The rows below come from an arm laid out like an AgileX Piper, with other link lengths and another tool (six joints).
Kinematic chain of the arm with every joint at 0, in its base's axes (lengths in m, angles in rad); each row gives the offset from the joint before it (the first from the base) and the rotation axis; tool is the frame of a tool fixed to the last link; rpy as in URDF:
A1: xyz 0 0 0.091 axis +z
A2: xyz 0 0 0 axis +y
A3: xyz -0.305 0 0.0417 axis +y
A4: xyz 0.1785 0 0.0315 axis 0.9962 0 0.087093
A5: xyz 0 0 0 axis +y
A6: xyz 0.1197 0 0.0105 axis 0.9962 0 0.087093
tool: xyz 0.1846 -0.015 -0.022 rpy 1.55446 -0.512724 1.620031
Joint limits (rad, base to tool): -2.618..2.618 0..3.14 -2.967..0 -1.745..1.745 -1.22..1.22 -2.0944..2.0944
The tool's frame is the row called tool.
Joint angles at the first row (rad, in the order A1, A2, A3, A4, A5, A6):
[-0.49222, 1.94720, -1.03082, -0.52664, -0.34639, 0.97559]
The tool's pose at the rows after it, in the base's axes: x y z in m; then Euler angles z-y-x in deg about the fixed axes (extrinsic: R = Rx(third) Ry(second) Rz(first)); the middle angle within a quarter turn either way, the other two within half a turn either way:
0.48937, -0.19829, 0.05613, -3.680, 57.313, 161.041
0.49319, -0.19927, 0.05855, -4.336, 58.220, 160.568
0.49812, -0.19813, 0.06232, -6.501, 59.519, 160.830
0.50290, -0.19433, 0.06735, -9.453, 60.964, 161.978
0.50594, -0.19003, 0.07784, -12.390, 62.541, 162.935
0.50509, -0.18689, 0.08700, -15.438, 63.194, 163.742
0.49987, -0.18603, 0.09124, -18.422, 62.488, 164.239
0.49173, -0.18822, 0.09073, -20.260, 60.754, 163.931
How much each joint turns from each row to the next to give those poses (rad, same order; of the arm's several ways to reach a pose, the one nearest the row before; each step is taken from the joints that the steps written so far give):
[-0.00013, 0.00421, 0.00007, 0.02013, -0.02363, -0.03352]
[0.00005, 0.00641, -0.00004, 0.01641, -0.02312, -0.03341]
[0.00003, 0.00566, 0.00002, -0.00463, -0.03017, -0.02865]
[0.00012, 0.00132, -0.00010, -0.02556, -0.02854, -0.00885]
[-0.00003, -0.01431, 0.00000, -0.03344, -0.01819, -0.00083]
[0.00002, -0.02235, 0.00002, -0.03804, 0.00373, -0.00005]
[-0.00012, -0.02472, 0.00007, -0.04313, 0.02824, -0.00016]
[-0.00020, -0.02178, 0.00015, -0.03667, 0.04428, -0.00036]

